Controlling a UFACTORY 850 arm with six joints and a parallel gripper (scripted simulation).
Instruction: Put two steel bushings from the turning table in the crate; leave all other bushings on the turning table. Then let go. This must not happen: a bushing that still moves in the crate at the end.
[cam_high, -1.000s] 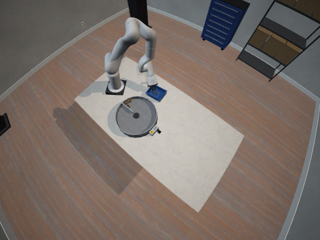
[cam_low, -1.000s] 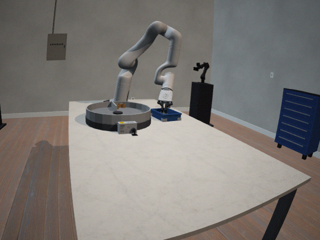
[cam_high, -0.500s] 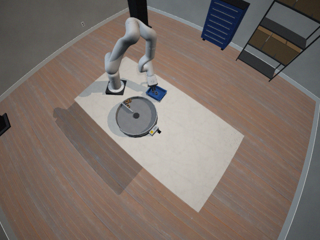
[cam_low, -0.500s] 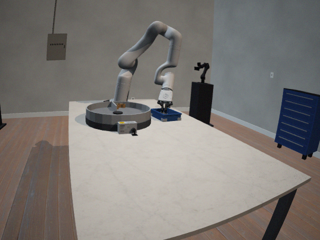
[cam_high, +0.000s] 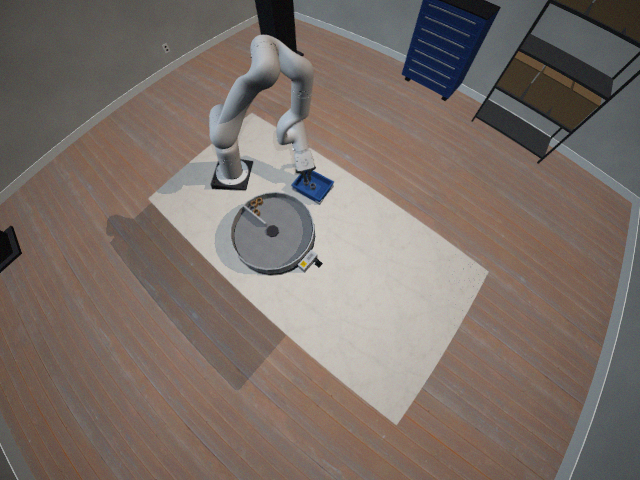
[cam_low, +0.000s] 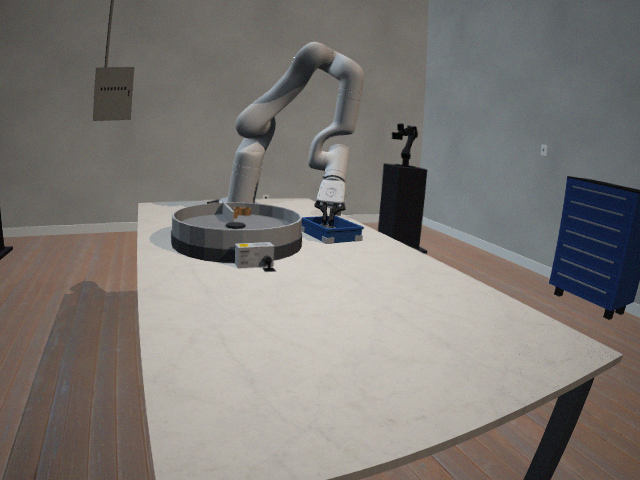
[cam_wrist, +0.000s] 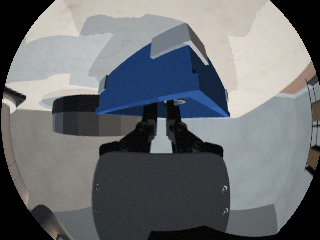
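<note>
The blue crate is 4 cm ahead of my hand and 3 cm below it. Round my hand: round grey turning table 35 cm to the right, 11 cm ahead.
</note>
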